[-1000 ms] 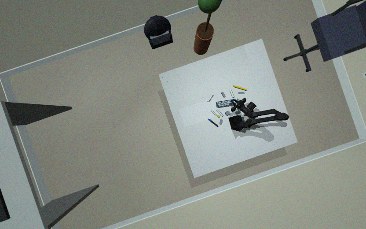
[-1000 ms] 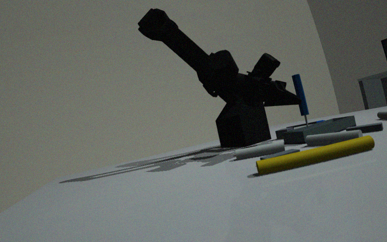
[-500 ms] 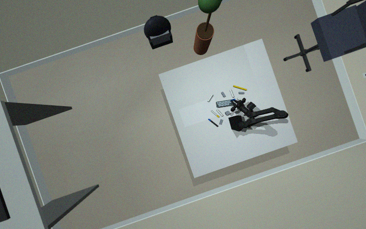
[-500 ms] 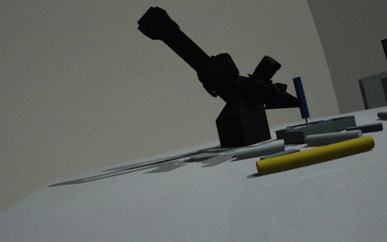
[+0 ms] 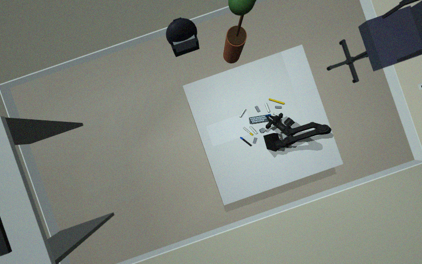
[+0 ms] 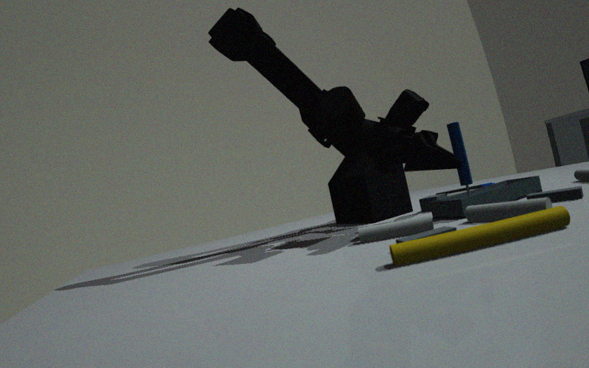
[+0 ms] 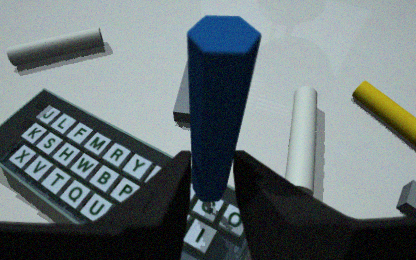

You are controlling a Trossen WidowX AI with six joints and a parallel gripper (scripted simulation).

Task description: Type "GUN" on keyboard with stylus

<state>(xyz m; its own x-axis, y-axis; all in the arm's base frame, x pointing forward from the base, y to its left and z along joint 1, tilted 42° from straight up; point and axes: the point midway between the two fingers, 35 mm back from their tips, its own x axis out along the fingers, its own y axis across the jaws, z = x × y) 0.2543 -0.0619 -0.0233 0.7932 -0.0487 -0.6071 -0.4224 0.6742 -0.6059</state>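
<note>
My gripper tip is 9 cm short of the grey block, 7 cm above it and 5 cm to the right of it. Round my gripper tip: blue stylus: 2 cm below; then yellow cylinder: 15 cm to the right, 12 cm ahead, 6 cm below; then yellow-tipped pen: 20 cm to the left, 12 cm behind, 7 cm below.
</note>
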